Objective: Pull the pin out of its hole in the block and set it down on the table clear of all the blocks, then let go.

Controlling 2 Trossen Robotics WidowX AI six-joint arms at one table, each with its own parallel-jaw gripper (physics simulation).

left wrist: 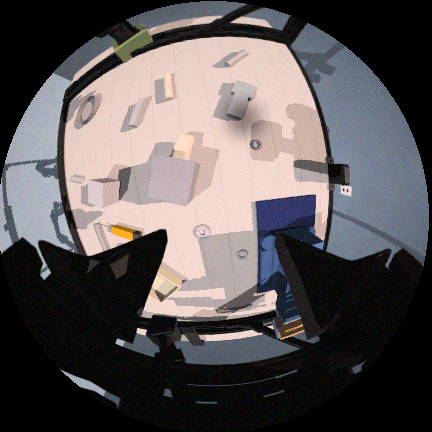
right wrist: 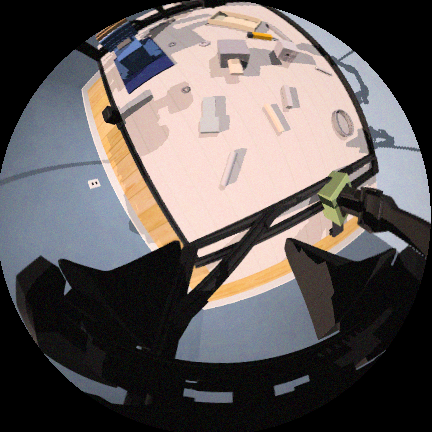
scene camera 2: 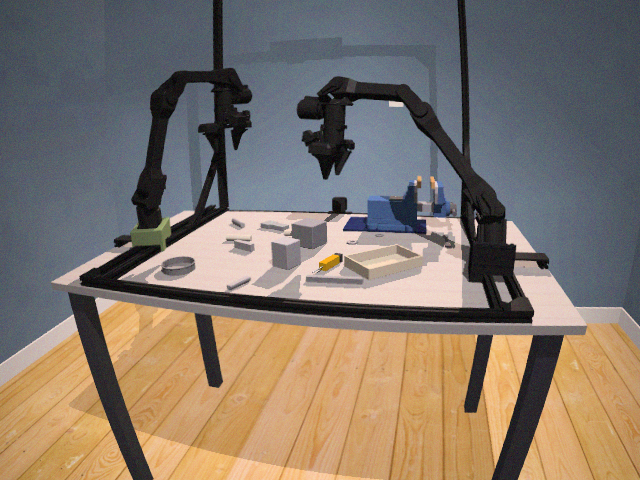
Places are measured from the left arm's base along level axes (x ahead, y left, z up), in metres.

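Where they show: left gripper, between the fingertips: (left wrist: 222, 237) (scene camera 2: 331, 177); right gripper, between the fingertips: (right wrist: 234, 245) (scene camera 2: 226, 151); left arm's base, origin of its link: (left wrist: 164, 338) (scene camera 2: 492, 246); right arm's base, origin of its link: (right wrist: 344, 199) (scene camera 2: 150, 224).
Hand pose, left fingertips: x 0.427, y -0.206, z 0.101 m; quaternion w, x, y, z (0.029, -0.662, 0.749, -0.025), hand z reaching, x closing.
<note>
Things, the pixels of their centre, and the offset from my left fingertips.
- large grey block, middle of its body: (left wrist: 174, 178) (scene camera 2: 309, 233) (right wrist: 231, 52) 0.141 m down, 0.044 m ahead, 0.069 m left
- short cream pin, middle of its body: (left wrist: 180, 152) (scene camera 2: 295, 232) (right wrist: 234, 64) 0.144 m down, 0.088 m ahead, 0.055 m left
- smaller grey block, middle of its body: (scene camera 2: 286, 252) (left wrist: 103, 190) (right wrist: 285, 50) 0.141 m down, 0.047 m ahead, 0.233 m left
- blue vise, middle of its body: (left wrist: 297, 284) (scene camera 2: 401, 202) 0.096 m down, 0.175 m back, 0.160 m right
- yellow screwdriver, middle of its body: (scene camera 2: 326, 264) (left wrist: 119, 230) (right wrist: 265, 36) 0.162 m down, 0.049 m back, 0.230 m left
- cream tray, middle of its body: (scene camera 2: 384, 260) (left wrist: 146, 276) 0.158 m down, 0.175 m back, 0.191 m left
- grey bar, middle of its body: (scene camera 2: 334, 279) (left wrist: 104, 244) 0.165 m down, 0.088 m back, 0.306 m left
- loose cream rod, middle of its body: (left wrist: 167, 85) (right wrist: 273, 117) (scene camera 2: 238, 237) 0.163 m down, 0.253 m ahead, 0.082 m left
- stepped grey block, middle of its body: (left wrist: 239, 98) (right wrist: 208, 113) (scene camera 2: 275, 225) 0.164 m down, 0.198 m ahead, 0.059 m right
- ring, middle of its body: (scene camera 2: 178, 265) (left wrist: 86, 109) (right wrist: 342, 122) 0.162 m down, 0.298 m ahead, 0.329 m left
The large grey block (scene camera 2: 309, 233) (left wrist: 172, 180) (right wrist: 233, 48) stands on the table. A short cream pin (scene camera 2: 287, 233) (left wrist: 183, 146) (right wrist: 235, 66) sticks out of its side; its inner end is hidden in the block. A smaller grey block (scene camera 2: 285, 253) (left wrist: 103, 192) (right wrist: 287, 53) stands nearby, with a dark hole showing in the right wrist view. My left gripper (scene camera 2: 331, 175) (left wrist: 222, 237) is open and empty, high above the table behind the large block. My right gripper (scene camera 2: 226, 149) (right wrist: 234, 245) is open and empty, high at the picture's left, well away from the pin.
A blue vise (scene camera 2: 385, 212) stands at the back right. A yellow screwdriver (scene camera 2: 330, 262), a cream tray (scene camera 2: 395, 266) and a grey bar (scene camera 2: 333, 280) lie in front. A loose cream rod (scene camera 2: 238, 238), a stepped grey block (scene camera 2: 274, 225) and a ring (scene camera 2: 178, 272) lie farther left.
</note>
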